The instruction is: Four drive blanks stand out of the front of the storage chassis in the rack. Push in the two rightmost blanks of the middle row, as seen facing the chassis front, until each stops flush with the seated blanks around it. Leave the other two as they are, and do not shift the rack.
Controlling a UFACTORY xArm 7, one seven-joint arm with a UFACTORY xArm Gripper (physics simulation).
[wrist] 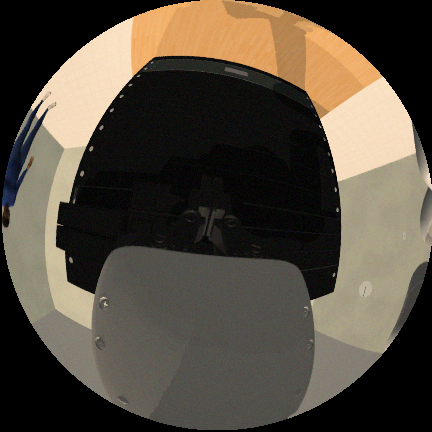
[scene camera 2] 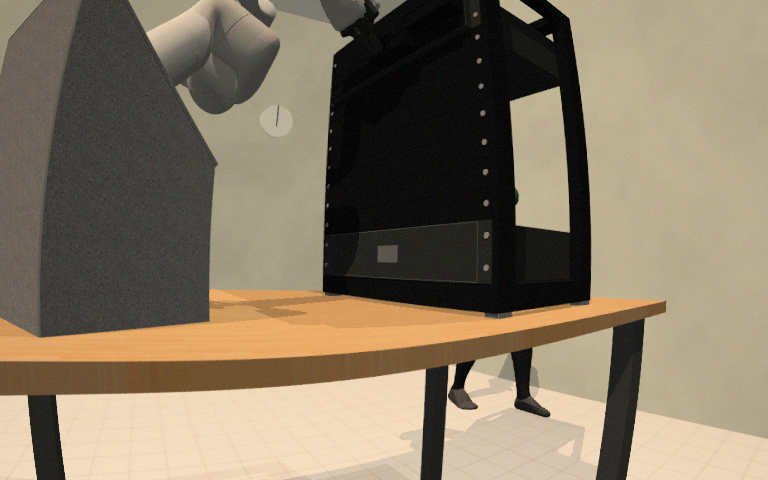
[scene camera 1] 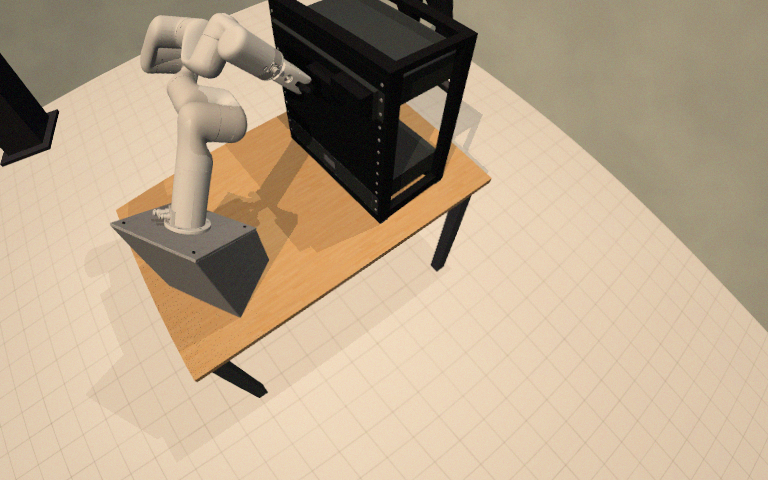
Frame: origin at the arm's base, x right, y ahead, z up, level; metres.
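Seen in the pictures: gripper, between the fingertips: (wrist: 208, 189) (scene camera 2: 375, 53) (scene camera 1: 311, 90); arm's base, origin of its link: (scene camera 2: 106, 96) (scene camera 1: 187, 225).
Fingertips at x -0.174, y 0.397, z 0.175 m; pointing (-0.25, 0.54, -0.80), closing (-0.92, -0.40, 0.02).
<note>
Pixels of each thing's middle, then the offset from my fingertips to it. "spot": a spot on its surface instead.
- raised block, a spot on its surface: (scene camera 1: 362, 90) spot: dx +0.136, dy +0.092, dz +0.080 m
- lower panel, middle of its body: (scene camera 2: 390, 254) (wrist: 235, 72) (scene camera 1: 330, 160) dx -0.059, dy +0.048, dz -0.362 m
The black rack (scene camera 1: 385, 147) (scene camera 2: 501, 169) stands upright on the table. The storage chassis front (wrist: 280, 215) is very dark. In scene camera 1, blanks stand out as dark blocks, with one raised block (scene camera 1: 362, 90) toward the rack's right post. In the wrist view, which looks upside down, dark raised blocks (wrist: 92, 217) show at the left. Row edges and exact depths are hard to tell. My gripper (scene camera 1: 307, 83) (scene camera 2: 373, 45) (wrist: 208, 189) is shut and empty. Its fingertips are at or very close to the chassis front; I cannot tell whether they touch. They cover part of the face behind them.
The wooden table (scene camera 1: 339, 271) (scene camera 2: 283, 376) carries the rack and my grey pedestal (scene camera 1: 220, 266) (scene camera 2: 130, 198). A lower panel (scene camera 2: 430, 251) with a light label sits at the rack's bottom. A person in blue (wrist: 22, 145) shows at the left edge of the wrist view.
</note>
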